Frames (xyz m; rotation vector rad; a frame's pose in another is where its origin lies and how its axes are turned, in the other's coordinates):
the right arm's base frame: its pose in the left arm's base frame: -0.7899 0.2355 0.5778 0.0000 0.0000 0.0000
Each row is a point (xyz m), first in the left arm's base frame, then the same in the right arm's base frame.
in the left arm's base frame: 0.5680 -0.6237 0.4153
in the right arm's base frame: 1.3579 -0.8592 -0.1625
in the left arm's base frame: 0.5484 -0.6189 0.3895
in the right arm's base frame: 1.3383 -0.8544 -0.1883
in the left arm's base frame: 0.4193 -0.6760 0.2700
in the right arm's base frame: 1.2092 -0.9115 -0.3078
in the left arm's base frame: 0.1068 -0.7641 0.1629
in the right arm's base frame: 0.8967 -0.9996 -0.4149
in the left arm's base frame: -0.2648 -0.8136 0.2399
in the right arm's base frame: 0.5251 -1.0491 -0.3379
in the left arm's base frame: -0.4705 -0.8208 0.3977
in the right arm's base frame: 0.3194 -1.0563 -0.1801
